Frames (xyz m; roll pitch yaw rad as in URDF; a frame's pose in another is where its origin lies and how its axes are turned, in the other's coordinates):
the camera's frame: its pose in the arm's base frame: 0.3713 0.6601 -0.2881 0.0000 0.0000 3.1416
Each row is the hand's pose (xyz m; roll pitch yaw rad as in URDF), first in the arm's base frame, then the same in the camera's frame.
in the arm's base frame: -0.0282 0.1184 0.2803 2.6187 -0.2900 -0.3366
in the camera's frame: 0.3995 0.5417 0.5684 2.6187 -0.2900 2.8050
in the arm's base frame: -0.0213 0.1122 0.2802 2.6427 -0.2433 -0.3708
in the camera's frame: 0.3926 0.5479 0.5683 2.6427 -0.2433 2.7708
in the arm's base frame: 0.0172 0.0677 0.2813 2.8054 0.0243 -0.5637
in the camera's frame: 0.3541 0.5924 0.5694 2.8054 0.0243 2.5779
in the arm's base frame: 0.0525 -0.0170 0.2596 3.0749 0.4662 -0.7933
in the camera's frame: 0.3188 0.6771 0.5477 3.0749 0.4662 2.3483
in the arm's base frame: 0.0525 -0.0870 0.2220 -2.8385 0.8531 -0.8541
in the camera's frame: 0.3188 0.7471 0.5101 -2.8385 0.8531 2.2875
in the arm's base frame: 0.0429 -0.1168 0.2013 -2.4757 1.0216 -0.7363
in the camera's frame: 0.3284 0.7769 0.4894 -2.4757 1.0216 2.4053
